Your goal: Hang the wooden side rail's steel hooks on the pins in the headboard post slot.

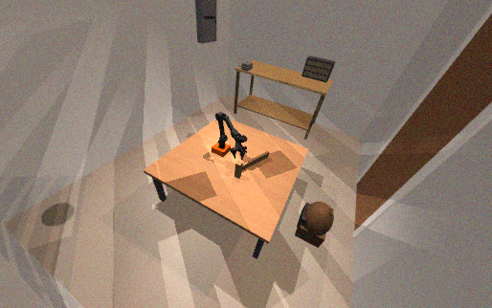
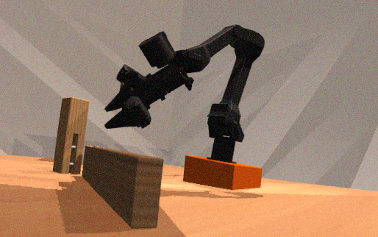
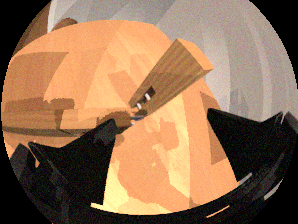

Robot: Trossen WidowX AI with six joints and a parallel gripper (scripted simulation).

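The headboard post lies 40 mm ahead of my gripper tip, 70 mm to the right of it and 60 mm below it.
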